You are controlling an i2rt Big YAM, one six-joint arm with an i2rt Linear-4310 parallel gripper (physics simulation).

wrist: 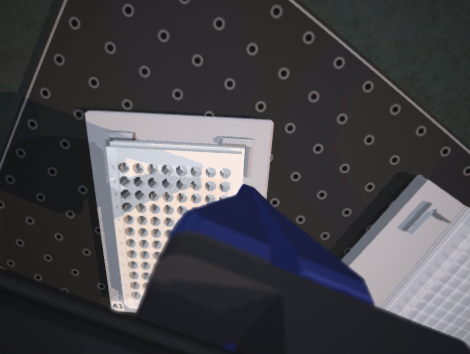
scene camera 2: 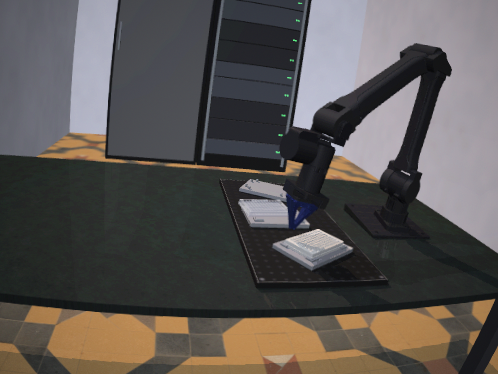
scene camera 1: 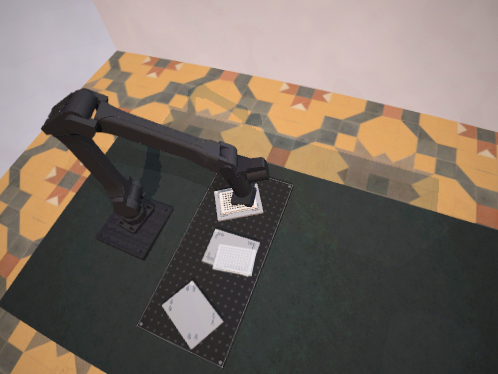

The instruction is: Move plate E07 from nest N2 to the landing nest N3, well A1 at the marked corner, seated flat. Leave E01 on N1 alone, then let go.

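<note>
A white plate with round holes (scene camera 1: 227, 201) (scene camera 2: 315, 242) (wrist: 160, 190) lies on the grey nest (scene camera 1: 240, 216) (scene camera 2: 330, 260) (wrist: 180, 129) nearest scene camera 2. In the wrist view an A1 label shows at lower left. A white gridded plate (scene camera 1: 234, 260) (scene camera 2: 262, 207) (wrist: 445, 280) lies off-centre on the middle nest (scene camera 1: 225, 239) (scene camera 2: 280, 221) (wrist: 390, 255), leaving a strip with corner tabs bare. The third nest (scene camera 1: 192, 315) (scene camera 2: 260, 189) holds no plate. Plate and nest numbers are unreadable. My gripper (scene camera 2: 293, 227) (wrist: 243, 195) is shut and empty, above the holed plate's edge, partly hiding it.
The nests stand in a row on a black perforated board (scene camera 1: 270, 200) (scene camera 2: 350, 272) (wrist: 200, 40) on the dark green table (scene camera 1: 350, 280) (scene camera 2: 125, 225). The arm's base plate (scene camera 1: 110, 235) (scene camera 2: 360, 220) is beside the board. A server rack (scene camera 2: 204, 100) stands behind the table.
</note>
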